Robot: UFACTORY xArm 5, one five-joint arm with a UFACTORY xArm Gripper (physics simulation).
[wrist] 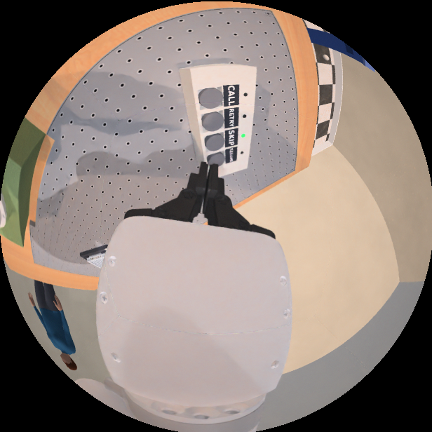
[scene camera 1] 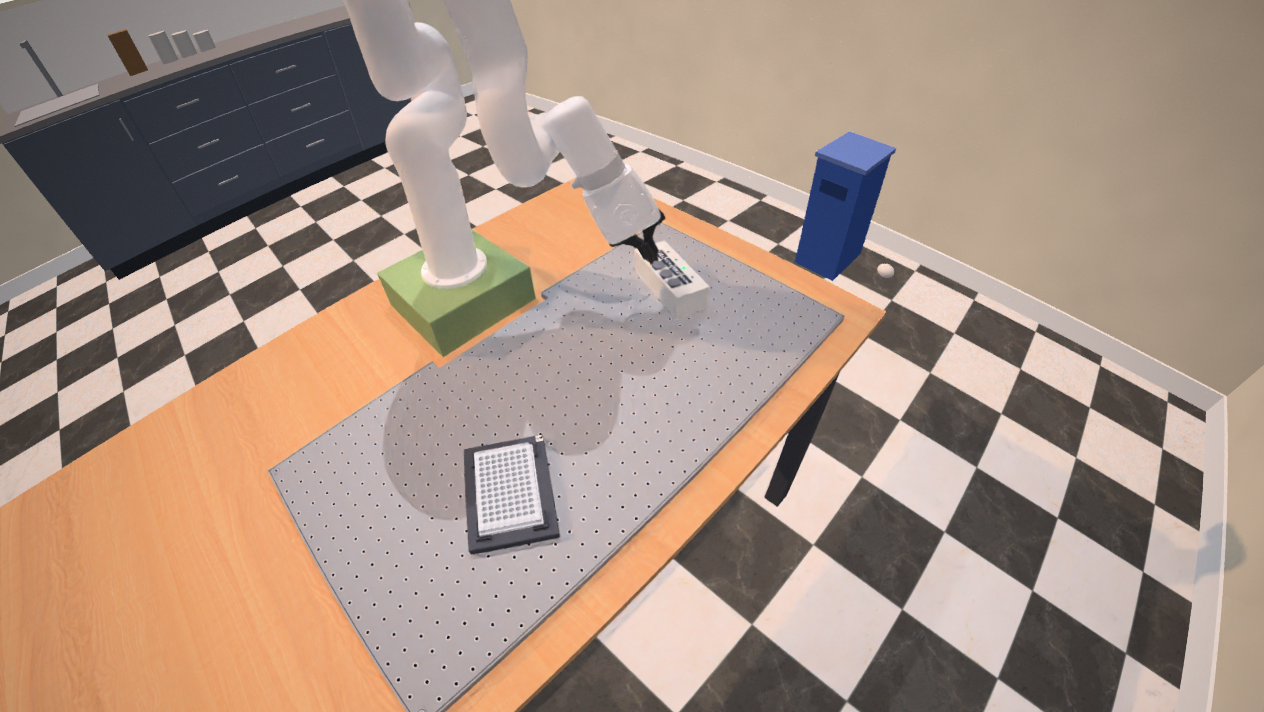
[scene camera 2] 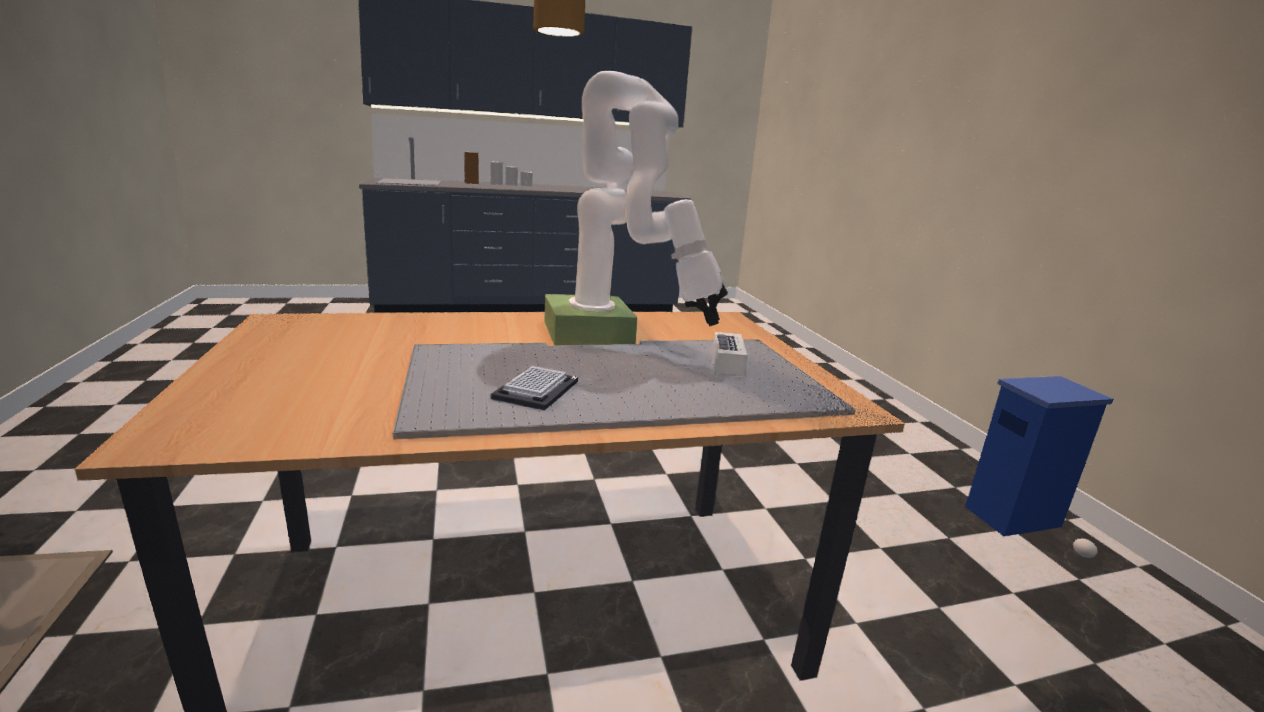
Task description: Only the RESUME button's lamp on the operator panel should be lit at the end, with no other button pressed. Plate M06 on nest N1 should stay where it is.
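Frame: origin at the arm's base, x back, y left, z down, level; centimetres.
Seen in the pictures: gripper, between the fingertips: (scene camera 1: 653, 258) (scene camera 2: 714, 325); arm's base, origin of its link: (scene camera 1: 454, 268) (scene camera 2: 591, 305).
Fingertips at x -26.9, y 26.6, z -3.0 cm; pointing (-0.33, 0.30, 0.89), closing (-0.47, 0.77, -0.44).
Observation:
Offsets run from my fingertips to a thing's top centre. Level surfaces: height alone.
The white operator panel {dx +0.5, dy +4.8, dz +4.3 cm} (scene camera 1: 689, 305) (scene camera 2: 731, 363) (wrist: 217, 75) stands on the perforated board. In the wrist view its SKIP lamp (wrist: 243, 135) is lit green; the CALL lamp (wrist: 245, 94), RETRY lamp (wrist: 244, 116) and RESUME lamp (wrist: 242, 152) are dark. The RESUME button (wrist: 216, 158) is partly hidden by the fingertips. My gripper (scene camera 1: 652, 257) (scene camera 2: 712, 321) (wrist: 206, 174) is shut and empty, above the panel's RESUME end and apart from it. Plate M06 {dx -16.4, dy -42.6, dz +7.3 cm} (scene camera 1: 507, 486) (scene camera 2: 536, 381) lies flat on the dark nest N1 {dx -16.4, dy -42.6, dz +8.1 cm} (scene camera 1: 547, 495) (scene camera 2: 530, 401).
The perforated board {dz +9.9 cm} (scene camera 1: 636, 459) (scene camera 2: 663, 406) lies on the wooden table {dz +11.2 cm} (scene camera 1: 176, 530) (scene camera 2: 265, 398). The green base block (scene camera 1: 459, 305) (scene camera 2: 590, 329) carries the arm. A blue bin (scene camera 1: 844, 203) (scene camera 2: 1034, 459) stands on the floor beyond the table.

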